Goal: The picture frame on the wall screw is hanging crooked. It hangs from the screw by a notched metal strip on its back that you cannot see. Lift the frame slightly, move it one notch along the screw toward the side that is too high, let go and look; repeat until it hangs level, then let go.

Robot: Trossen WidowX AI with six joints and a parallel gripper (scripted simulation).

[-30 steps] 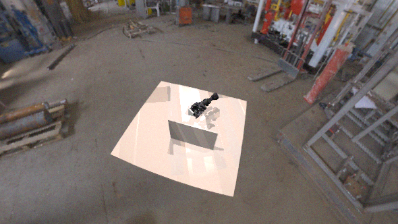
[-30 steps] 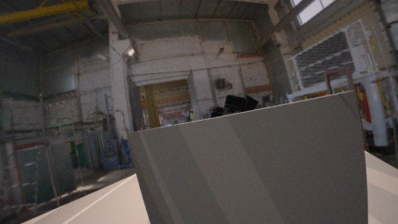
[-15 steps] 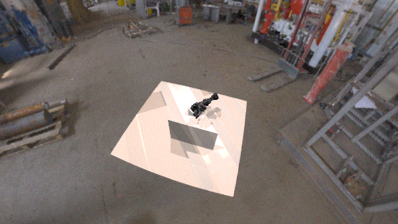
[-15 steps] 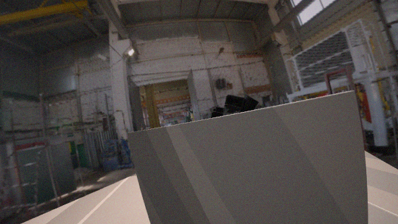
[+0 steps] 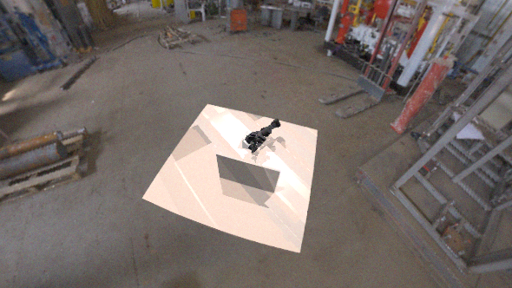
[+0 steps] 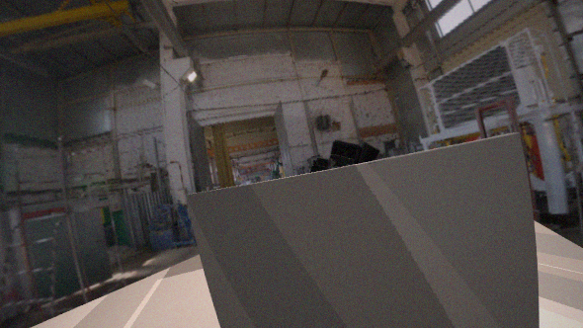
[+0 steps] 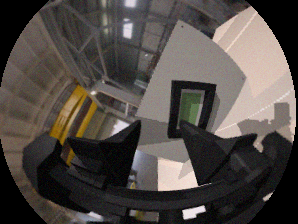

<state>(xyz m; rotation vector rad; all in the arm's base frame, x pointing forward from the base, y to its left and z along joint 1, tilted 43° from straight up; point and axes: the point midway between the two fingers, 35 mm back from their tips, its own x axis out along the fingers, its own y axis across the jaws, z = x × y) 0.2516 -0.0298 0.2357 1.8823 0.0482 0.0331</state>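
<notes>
Now: gripper tip 120 mm short of the picture frame, 10 mm to the left of it and 110 mm above it. The rest, counted from my gripper tip: wall panel (130 mm ahead, 120 mm below).
</notes>
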